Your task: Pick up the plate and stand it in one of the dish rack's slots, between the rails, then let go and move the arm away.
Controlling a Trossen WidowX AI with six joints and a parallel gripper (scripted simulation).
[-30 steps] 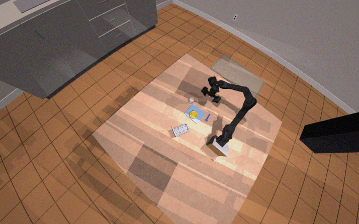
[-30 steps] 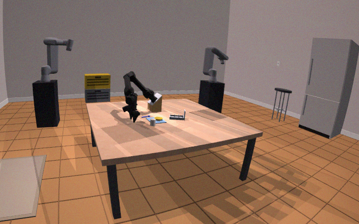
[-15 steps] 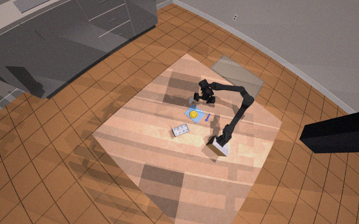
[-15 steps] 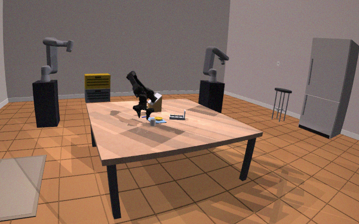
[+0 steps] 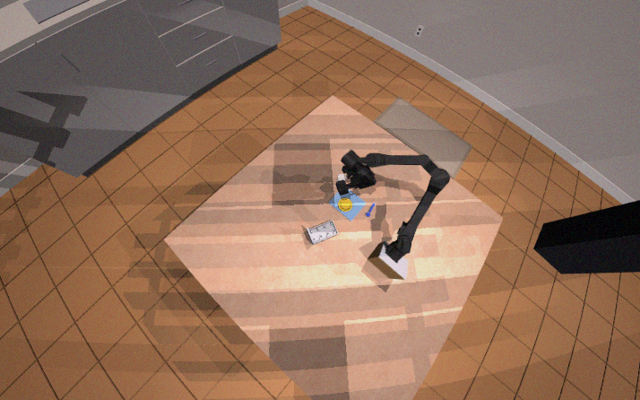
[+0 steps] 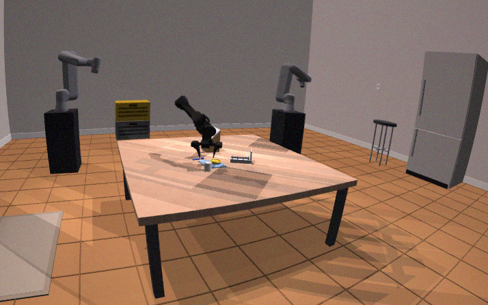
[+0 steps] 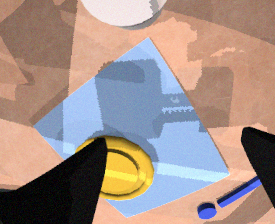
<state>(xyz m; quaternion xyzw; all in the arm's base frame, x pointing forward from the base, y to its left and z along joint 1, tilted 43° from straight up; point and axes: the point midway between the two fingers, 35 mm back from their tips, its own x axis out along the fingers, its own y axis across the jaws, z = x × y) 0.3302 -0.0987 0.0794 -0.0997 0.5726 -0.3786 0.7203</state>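
Now: the yellow plate 2 cm behind my gripper tip, 7 cm to the left of it and 3 cm below it. From my gripper tip the other things lie so: grey dish rack (4 cm behind, 25 cm to the left, 3 cm below); then white cup (8 cm ahead, 2 cm to the right, 2 cm below); then blue utensil (14 cm behind, 5 cm below).
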